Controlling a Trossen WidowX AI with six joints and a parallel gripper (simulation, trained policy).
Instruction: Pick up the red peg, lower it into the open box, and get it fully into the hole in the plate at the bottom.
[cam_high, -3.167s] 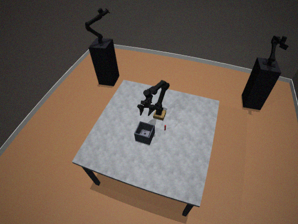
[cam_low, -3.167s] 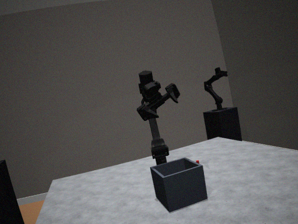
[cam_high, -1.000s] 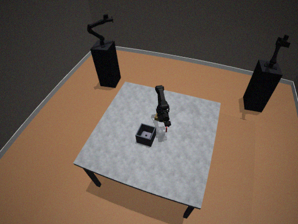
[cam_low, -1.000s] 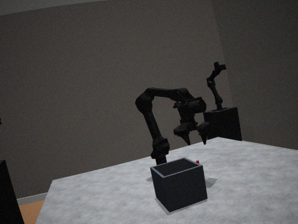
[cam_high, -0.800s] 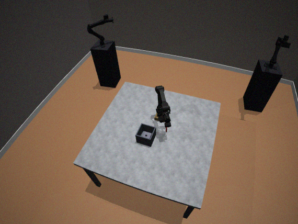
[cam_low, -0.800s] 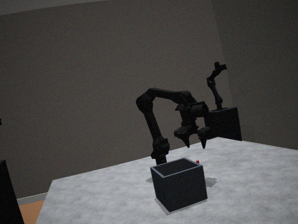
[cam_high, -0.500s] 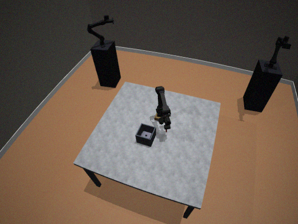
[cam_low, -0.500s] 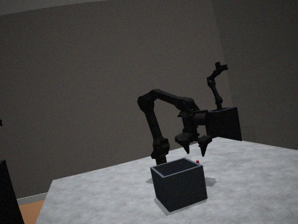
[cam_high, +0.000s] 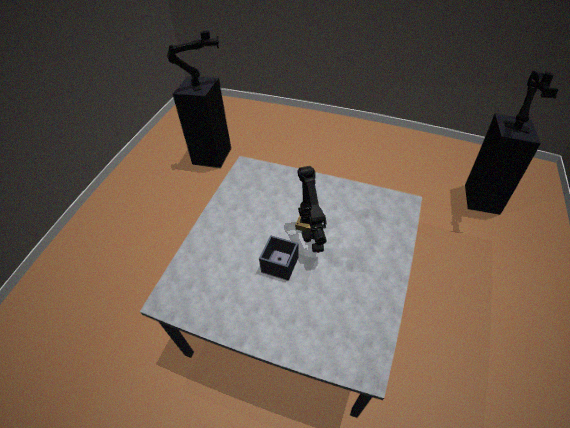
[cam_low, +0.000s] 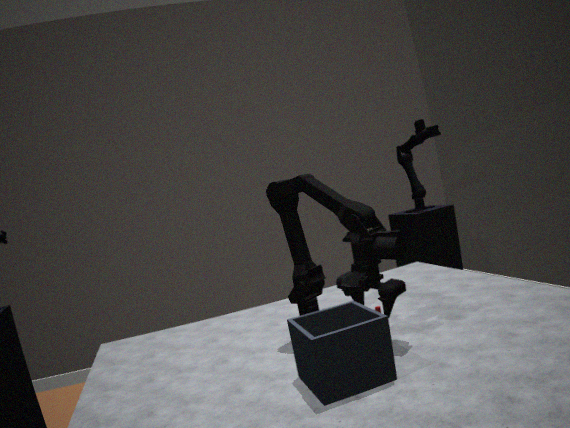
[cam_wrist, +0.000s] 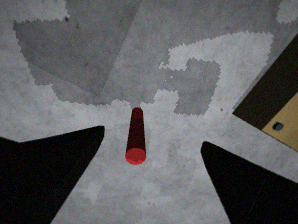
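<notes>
Right now the red peg is 2 cm below my gripper tip and 1 cm ahead of it. Round my gripper tip: grey plate 18 cm to the right, 14 cm ahead, 1 cm below.
</notes>
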